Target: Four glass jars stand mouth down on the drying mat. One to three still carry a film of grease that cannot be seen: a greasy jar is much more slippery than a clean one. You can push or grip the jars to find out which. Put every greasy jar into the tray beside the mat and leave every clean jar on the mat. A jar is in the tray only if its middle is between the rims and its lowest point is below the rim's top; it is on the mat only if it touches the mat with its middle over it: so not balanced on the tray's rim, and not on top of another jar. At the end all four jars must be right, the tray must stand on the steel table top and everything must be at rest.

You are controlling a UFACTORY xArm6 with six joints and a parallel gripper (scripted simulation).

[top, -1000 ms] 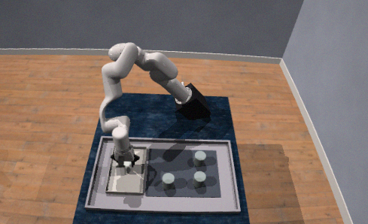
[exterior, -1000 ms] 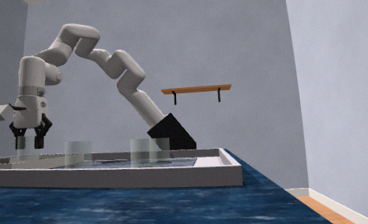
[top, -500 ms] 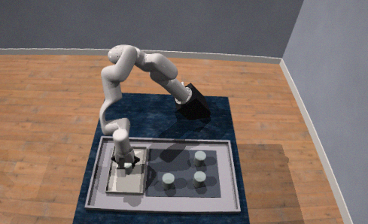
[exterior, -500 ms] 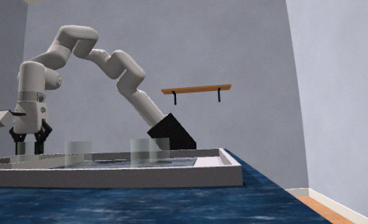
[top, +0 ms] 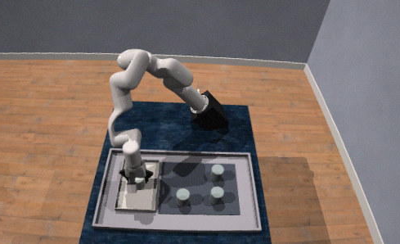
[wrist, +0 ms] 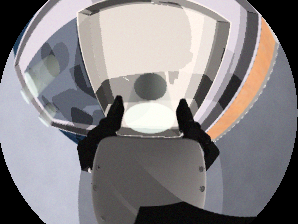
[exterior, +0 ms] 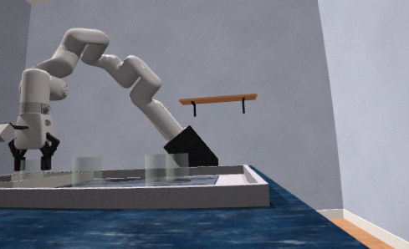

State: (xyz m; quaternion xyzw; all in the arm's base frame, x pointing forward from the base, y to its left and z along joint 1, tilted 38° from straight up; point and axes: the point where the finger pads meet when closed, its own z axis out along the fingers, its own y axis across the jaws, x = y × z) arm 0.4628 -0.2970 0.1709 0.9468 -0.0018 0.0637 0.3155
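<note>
My gripper is now 50 mm above the pale tray. From my hand the other things lie so: dark drying mat 20 mm ahead, 320 mm to the left, 50 mm below.
</note>
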